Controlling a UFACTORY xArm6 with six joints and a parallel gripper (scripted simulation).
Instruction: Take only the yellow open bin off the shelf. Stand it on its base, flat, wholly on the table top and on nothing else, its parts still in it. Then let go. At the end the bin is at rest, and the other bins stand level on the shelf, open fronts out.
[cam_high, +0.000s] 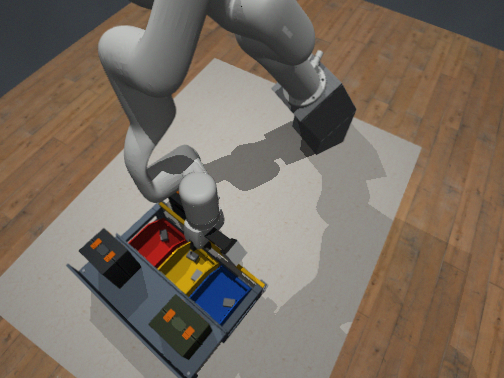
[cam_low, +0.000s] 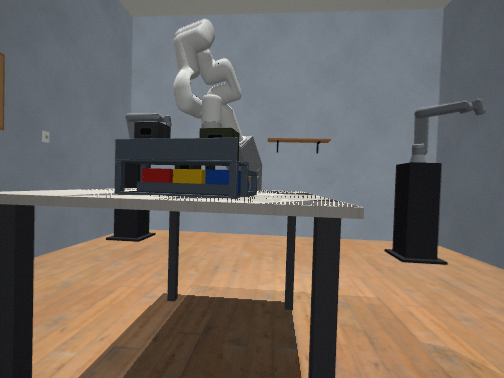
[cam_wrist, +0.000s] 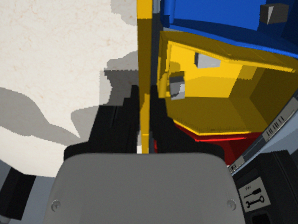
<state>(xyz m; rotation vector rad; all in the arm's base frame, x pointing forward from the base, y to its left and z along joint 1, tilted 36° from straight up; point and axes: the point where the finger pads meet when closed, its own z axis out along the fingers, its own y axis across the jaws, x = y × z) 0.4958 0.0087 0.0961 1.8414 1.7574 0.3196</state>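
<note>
My gripper is now 100 mm short of the yellow open bin, 40 mm above it and 10 mm to the left of it. Round my hand: thin yellow bar (20 mm below); red bin (120 mm to the right, 90 mm ahead, 40 mm below); blue bin (120 mm ahead, 100 mm to the left, 40 mm below).
</note>
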